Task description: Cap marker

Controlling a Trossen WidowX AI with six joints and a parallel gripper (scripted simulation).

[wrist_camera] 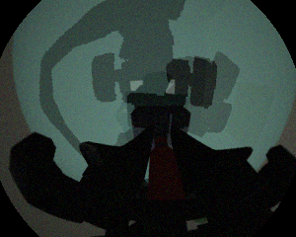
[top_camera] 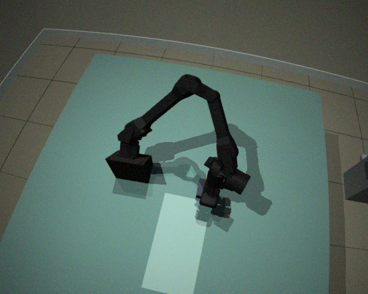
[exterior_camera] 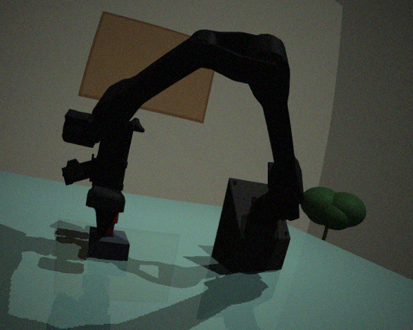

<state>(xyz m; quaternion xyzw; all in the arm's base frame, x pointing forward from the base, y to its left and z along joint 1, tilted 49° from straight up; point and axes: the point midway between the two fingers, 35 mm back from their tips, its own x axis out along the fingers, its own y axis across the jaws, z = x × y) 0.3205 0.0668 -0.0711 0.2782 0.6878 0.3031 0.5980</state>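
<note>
Now: the red cap 5 cm above my gripper tip and 2 cm behind it. Round my gripper tip: dark holder block: 2 cm below, 2 cm behind.
</note>
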